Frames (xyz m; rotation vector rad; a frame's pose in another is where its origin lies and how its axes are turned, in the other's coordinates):
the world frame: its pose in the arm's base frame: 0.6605 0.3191 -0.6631 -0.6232 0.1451 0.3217
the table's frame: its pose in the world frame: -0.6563 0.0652 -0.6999 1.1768 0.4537 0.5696
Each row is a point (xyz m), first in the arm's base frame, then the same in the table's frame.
Working: the arm's base frame: its pose in the table's frame: -0.4744 0.8755 0.5367 -0.5495 -0.8827 -0.5618

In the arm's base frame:
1: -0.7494 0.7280 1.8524
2: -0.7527 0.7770 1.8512
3: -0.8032 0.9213 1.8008
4: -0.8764 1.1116 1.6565
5: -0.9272 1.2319 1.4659
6: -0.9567 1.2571 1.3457
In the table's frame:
1: -1.4080 2.7770 0.7257
2: -1.3769 2.8125 0.7121
3: -1.2803 2.8957 0.6138
4: -1.1133 2.9563 0.4382
5: -0.9549 2.9310 0.2719
6: -0.8870 2.8777 0.1797

